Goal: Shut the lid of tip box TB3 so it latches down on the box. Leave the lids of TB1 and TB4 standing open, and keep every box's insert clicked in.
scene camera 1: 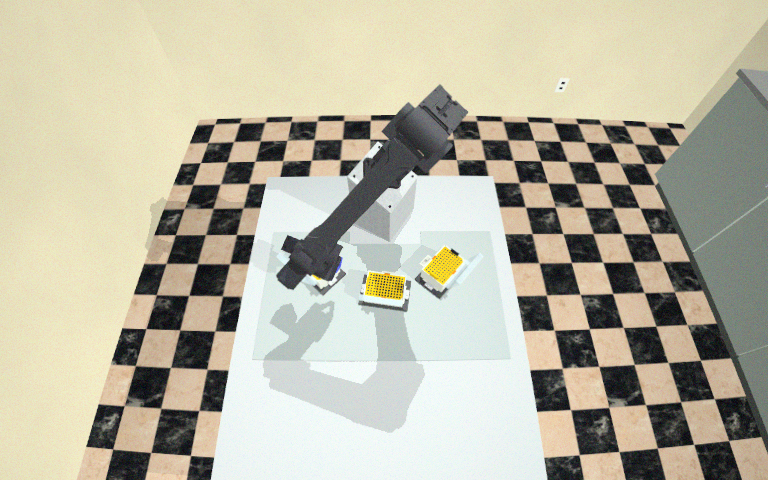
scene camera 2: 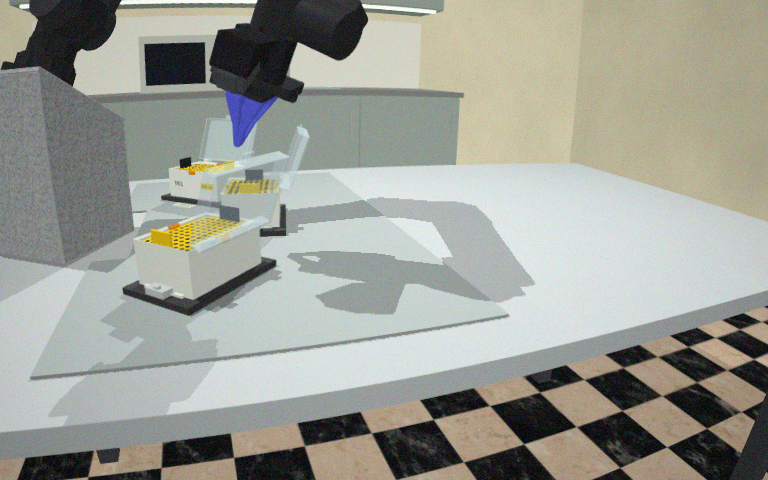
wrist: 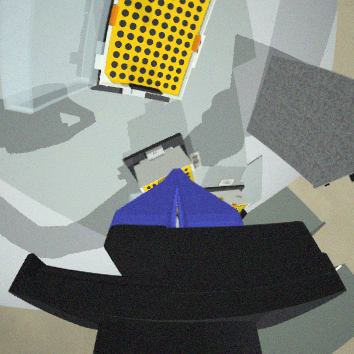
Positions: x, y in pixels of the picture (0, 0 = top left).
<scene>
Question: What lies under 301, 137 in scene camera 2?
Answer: A clear lid.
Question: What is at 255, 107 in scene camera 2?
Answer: My gripper.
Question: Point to a clear lid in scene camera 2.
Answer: At 217, 145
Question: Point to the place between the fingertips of my gripper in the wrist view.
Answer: At 176, 174
</scene>
